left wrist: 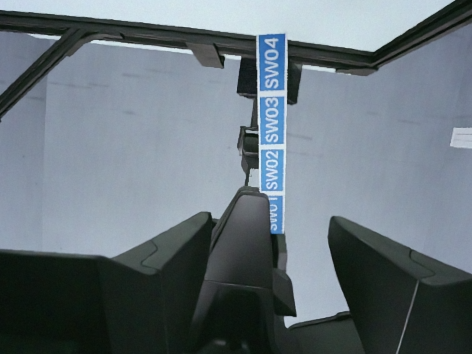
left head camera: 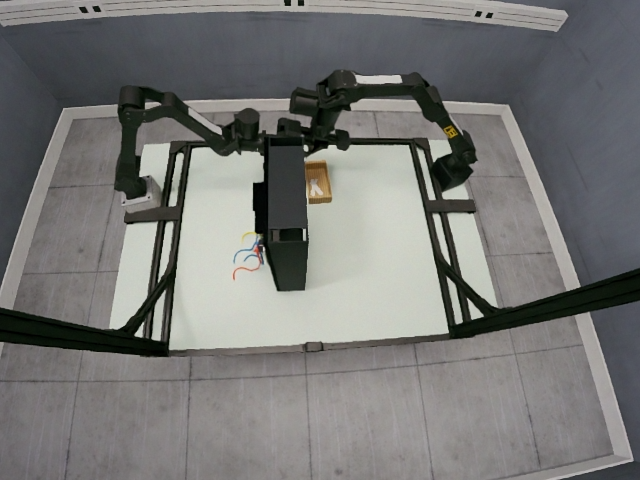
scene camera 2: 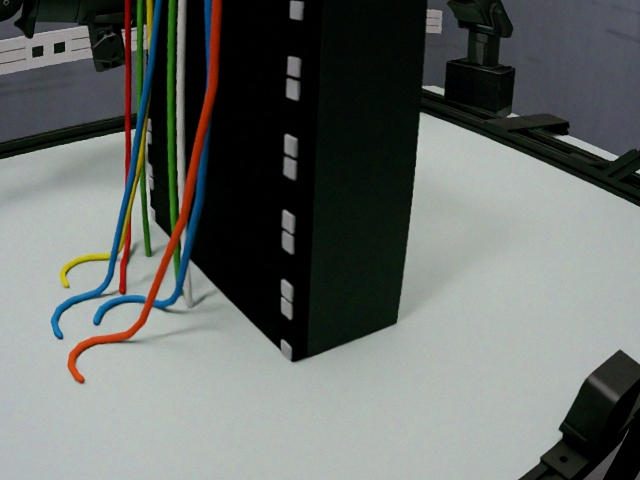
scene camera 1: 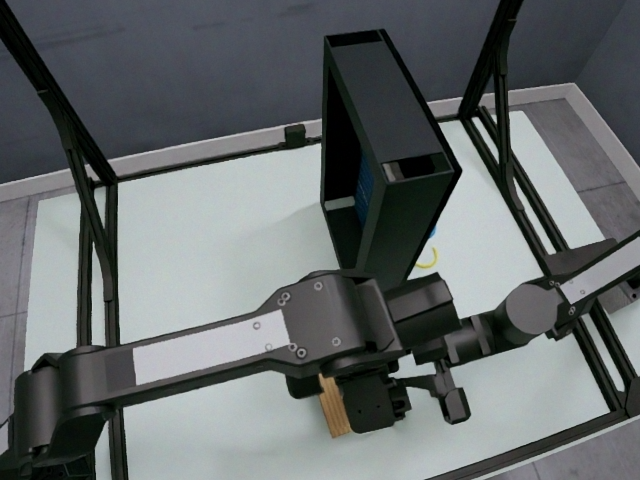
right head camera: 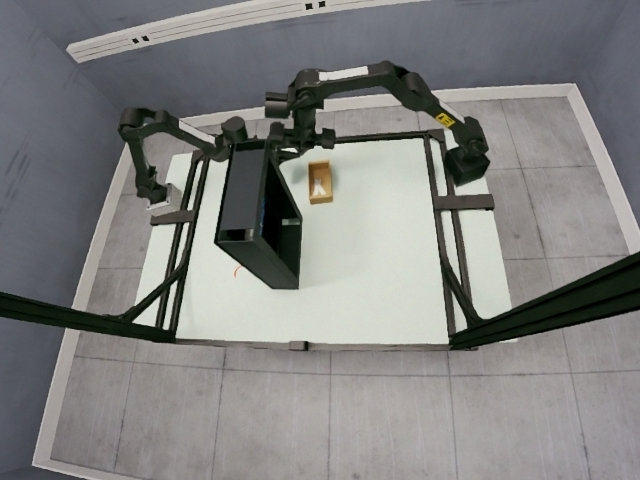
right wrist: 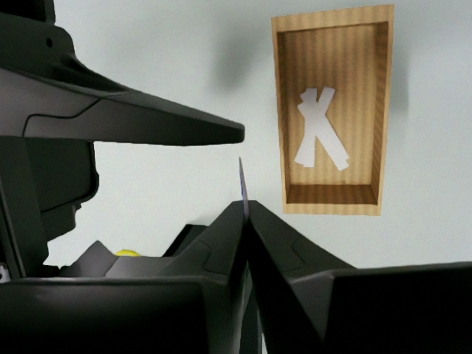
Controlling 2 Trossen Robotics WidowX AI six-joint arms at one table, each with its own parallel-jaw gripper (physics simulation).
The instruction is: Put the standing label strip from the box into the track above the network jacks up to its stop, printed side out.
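Frame: origin at the left arm's base, x ahead, y left, z up, level; centimetres.
Seen in the pictures: left gripper, fingertip midpoint: (left wrist: 270, 225) (left head camera: 310, 148) (right head camera: 301, 149) (right wrist: 244, 211); right gripper, fingertip midpoint: (left wrist: 254, 190) (left head camera: 309, 153) (right head camera: 301, 154) (right wrist: 244, 212); left arm's base, link origin: (left head camera: 136, 189) (right head camera: 158, 196); right arm's base, link origin: (left head camera: 455, 164) (scene camera 2: 482, 64) (scene camera 1: 28, 463) (right head camera: 468, 155).
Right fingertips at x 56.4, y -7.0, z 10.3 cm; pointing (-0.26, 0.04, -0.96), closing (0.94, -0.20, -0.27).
Note:
Pixels of each thing's top centre, then the offset from my right fingertips to it.
- label strip, top centre: (right wrist: 217, 228) (left wrist: 257, 241) dx -0.4, dy +0.5, dz +1.7 cm
- wooden box, top centre: (right wrist: 331, 123) (scene camera 1: 340, 383) (left head camera: 317, 178) (right head camera: 319, 178) dx +3.4, dy -0.7, dz -13.7 cm
- tall black cabinet, top centre: (scene camera 1: 381, 94) (left head camera: 287, 184) (right head camera: 243, 187) dx -11.3, dy -23.6, dz +22.2 cm
The label strip (left wrist: 272, 120) (right wrist: 242, 182) is blue and white, marked SW01 to SW04. Its printed side faces the left wrist camera; the right wrist view shows it edge-on. My right gripper (right wrist: 244, 212) is shut on the strip's end, above the table beside the wooden box (right wrist: 330, 209) (left head camera: 328, 181) (right head camera: 320, 200) (scene camera 1: 336, 413). My left gripper is open; the strip shows beyond and between its fingertips, not gripped. The tall black cabinet (left head camera: 286, 186) (right head camera: 245, 191) (scene camera 1: 387, 118) (scene camera 2: 361, 180) stands mid-table. The track and network jacks cannot be made out.
Several white strips (right wrist: 320, 122) (left head camera: 315, 187) (right head camera: 318, 187) lie crossed in the box. Coloured cables, among them an orange one (scene camera 2: 170, 253) and a red one (scene camera 2: 127, 155), hang beside the cabinet onto the table. Both arms meet near the cabinet's far end in the left head view.

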